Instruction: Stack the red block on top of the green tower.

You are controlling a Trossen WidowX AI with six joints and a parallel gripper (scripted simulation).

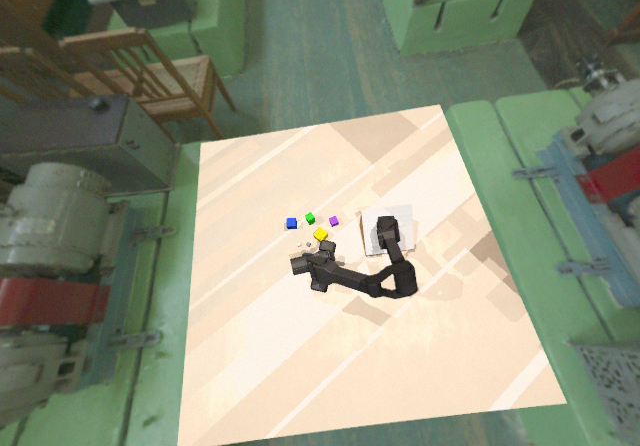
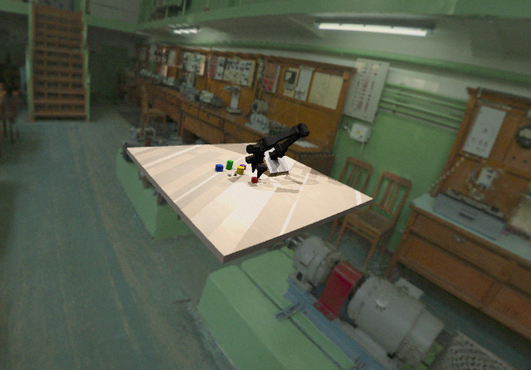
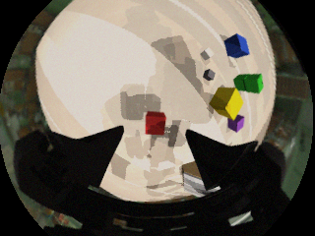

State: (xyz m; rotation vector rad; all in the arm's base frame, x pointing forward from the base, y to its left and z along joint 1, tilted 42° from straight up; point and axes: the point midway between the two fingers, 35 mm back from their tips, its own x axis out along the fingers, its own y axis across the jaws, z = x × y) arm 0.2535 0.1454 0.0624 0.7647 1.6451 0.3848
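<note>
Now: gripper tip 30 mm above the red block. The rest, counted from my gripper tip: yellow block (150 mm to the right, 30 mm below, 10 mm ahead); blue block (220 mm to the right, 140 mm ahead, 30 mm below); purple block (220 mm to the right, 50 mm behind, 30 mm below).
</note>
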